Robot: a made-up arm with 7 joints.
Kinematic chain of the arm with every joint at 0, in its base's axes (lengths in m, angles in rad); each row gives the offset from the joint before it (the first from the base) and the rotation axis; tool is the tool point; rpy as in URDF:
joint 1: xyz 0 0 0.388 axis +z
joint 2: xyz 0 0 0 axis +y
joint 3: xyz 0 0 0.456 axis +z
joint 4: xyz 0.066 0 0 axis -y
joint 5: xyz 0.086 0 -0.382 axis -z
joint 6: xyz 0 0 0 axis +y
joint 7: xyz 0.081 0 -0.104 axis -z
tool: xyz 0 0 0 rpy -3.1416 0 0
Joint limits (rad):
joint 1: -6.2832..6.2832
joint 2: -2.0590..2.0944
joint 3: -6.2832..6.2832
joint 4: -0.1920..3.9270
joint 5: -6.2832..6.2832
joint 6: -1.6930..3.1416
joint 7: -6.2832..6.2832
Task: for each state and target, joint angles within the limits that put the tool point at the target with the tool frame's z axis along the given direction. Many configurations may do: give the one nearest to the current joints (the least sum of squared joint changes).
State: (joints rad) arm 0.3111 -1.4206 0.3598 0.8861 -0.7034 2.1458 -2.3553
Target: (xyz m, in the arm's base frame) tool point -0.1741 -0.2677 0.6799 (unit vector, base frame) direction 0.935 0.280 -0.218
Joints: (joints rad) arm 0.9471 -2.0507 0.1071 0.8433 -0.5638 1.6379 -2.3553
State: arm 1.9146 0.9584 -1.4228 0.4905 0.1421 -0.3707 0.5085
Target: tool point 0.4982 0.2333 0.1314 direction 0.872 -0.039 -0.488
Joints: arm 1.3204 1.6049 -1.0442 0.8201 0.0161 -0.9468 0.5085
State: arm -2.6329 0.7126 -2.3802 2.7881 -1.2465 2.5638 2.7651
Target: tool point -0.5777 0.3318 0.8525 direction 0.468 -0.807 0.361
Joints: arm -3.2615 1.2666 -1.9907 2.1570 -1.4483 2.2510 2.7651
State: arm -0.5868 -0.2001 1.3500 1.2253 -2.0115 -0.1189 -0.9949
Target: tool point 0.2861 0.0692 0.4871 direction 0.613 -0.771 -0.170
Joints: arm -0.9973 -0.7986 1.0214 0.3335 -1.7697 0.4532 -0.9949
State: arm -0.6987 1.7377 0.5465 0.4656 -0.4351 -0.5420 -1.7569
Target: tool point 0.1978 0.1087 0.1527 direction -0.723 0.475 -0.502
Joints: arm -0.5731 1.1753 0.5644 0.2406 -0.4676 0.1415 -1.7569
